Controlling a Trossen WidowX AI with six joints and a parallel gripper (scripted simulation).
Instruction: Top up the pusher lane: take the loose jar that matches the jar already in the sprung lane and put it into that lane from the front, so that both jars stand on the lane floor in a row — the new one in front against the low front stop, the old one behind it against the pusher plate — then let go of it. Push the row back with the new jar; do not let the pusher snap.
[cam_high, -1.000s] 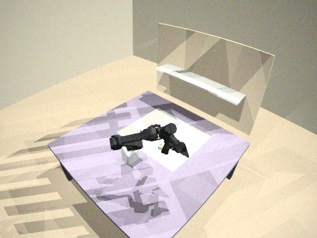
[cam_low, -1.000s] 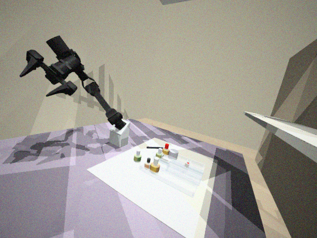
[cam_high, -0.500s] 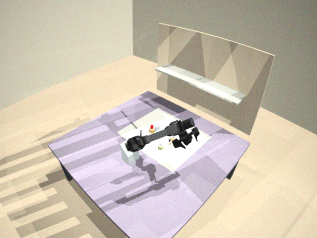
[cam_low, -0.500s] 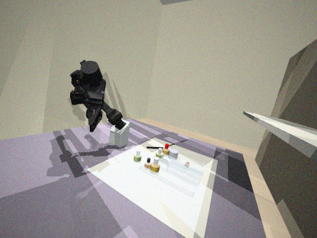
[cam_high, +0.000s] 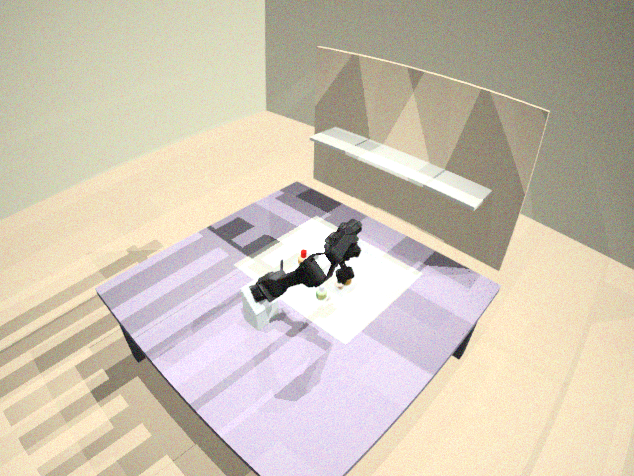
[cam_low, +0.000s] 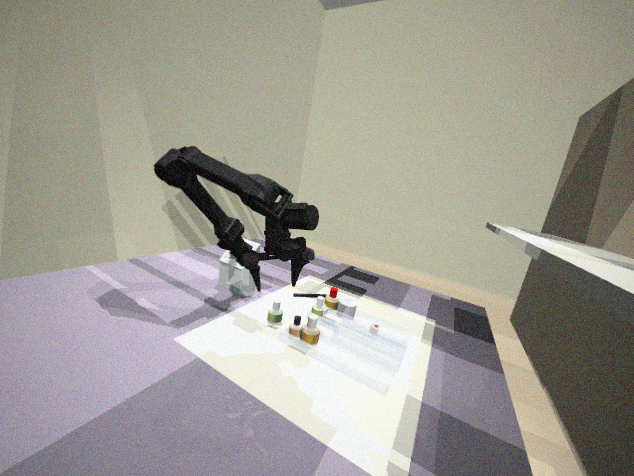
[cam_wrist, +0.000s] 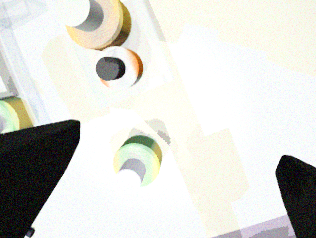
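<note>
My gripper tip is 26 cm to the right of the grey cylinder, 11 cm above it and 8 cm short of it. From my gripper tip the other things lie so: wall shelf: 54 cm ahead, 23 cm above, 22 cm to the left; then clear lane rack: 18 cm ahead, 17 cm to the left, 12 cm below.
</note>
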